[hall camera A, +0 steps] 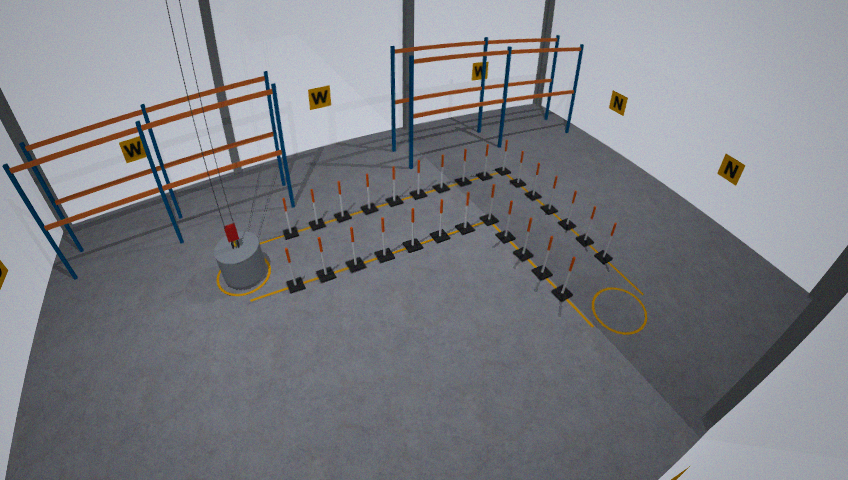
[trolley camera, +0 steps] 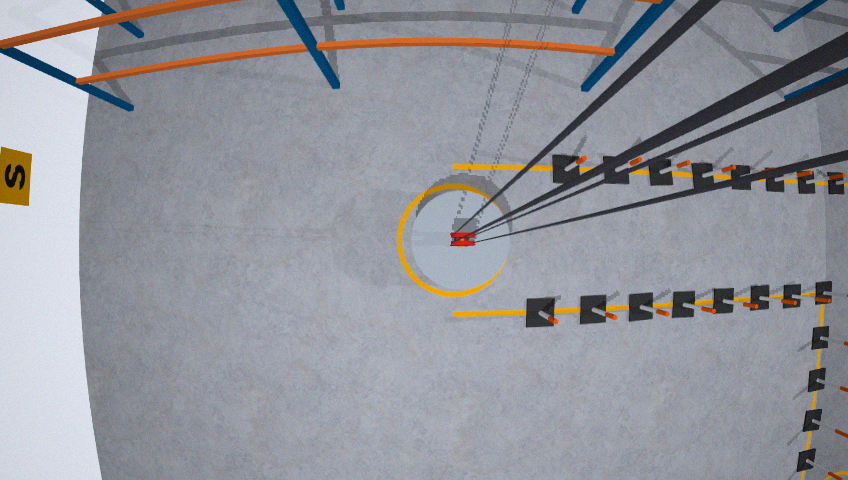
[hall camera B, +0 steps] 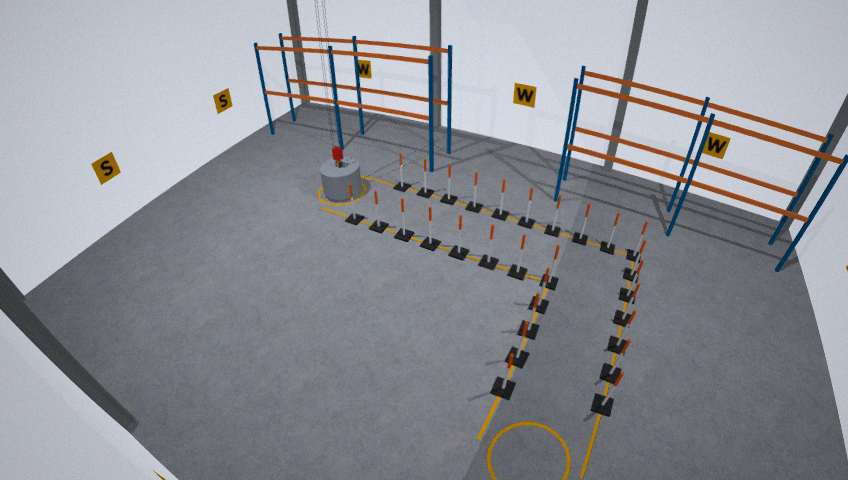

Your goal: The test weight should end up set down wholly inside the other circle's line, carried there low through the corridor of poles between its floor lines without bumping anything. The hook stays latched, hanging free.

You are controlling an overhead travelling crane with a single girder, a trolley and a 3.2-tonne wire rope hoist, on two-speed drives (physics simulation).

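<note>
The test weight (hall camera A: 242, 264) (hall camera B: 340, 181) (trolley camera: 440, 261), a grey cylinder, is upright over the start circle (hall camera A: 238, 294) (hall camera B: 340, 204) (trolley camera: 399, 239) and appears slightly above the floor. In the trolley view its right side covers part of that line. The hook (hall camera A: 235, 243) (hall camera B: 338, 163) (trolley camera: 462, 239), under a red block, is on the weight's top; its latch is too small to see. The other circle (hall camera A: 592, 310) (hall camera B: 528, 423) lies at the corridor's far end. Poles (hall camera A: 352, 237) (hall camera B: 430, 220) stand in two rows along floor lines (hall camera A: 267, 295) (hall camera B: 333, 212) (trolley camera: 487, 313), turning one corner.
A blue and orange rack (hall camera A: 138, 123) (hall camera B: 430, 113) (trolley camera: 464, 42) stands near the weight, on the wall side. A second rack (hall camera A: 410, 113) (hall camera B: 690, 178) stands along the same wall near the corridor's corner. The first poles of both rows stand close to the weight.
</note>
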